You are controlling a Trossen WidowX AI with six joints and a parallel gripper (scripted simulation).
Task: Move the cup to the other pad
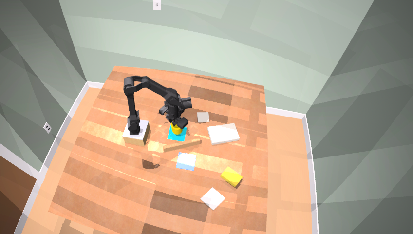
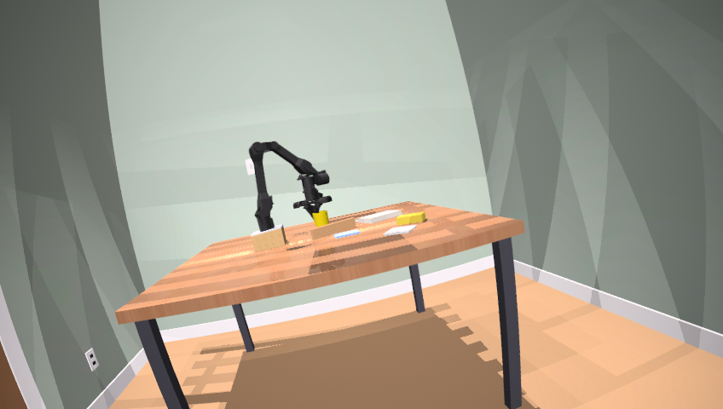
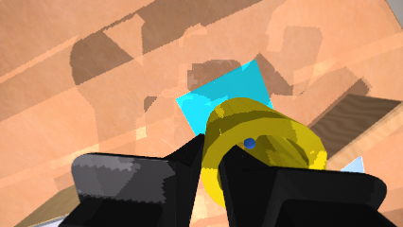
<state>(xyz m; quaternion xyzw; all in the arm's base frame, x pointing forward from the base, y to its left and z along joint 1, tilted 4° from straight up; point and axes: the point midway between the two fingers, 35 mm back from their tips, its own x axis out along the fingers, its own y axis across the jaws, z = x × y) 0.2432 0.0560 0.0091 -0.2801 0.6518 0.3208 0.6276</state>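
Right now my gripper tip is 2 cm short of the cyan pad, 2 cm to the left of it and 7 cm above it. Round my gripper tip: wooden bar (5 cm ahead, 12 cm to the right, 5 cm below); small white tile (19 cm ahead, 11 cm to the left, 6 cm below); yellow cup (2 cm ahead, 2 cm to the right).
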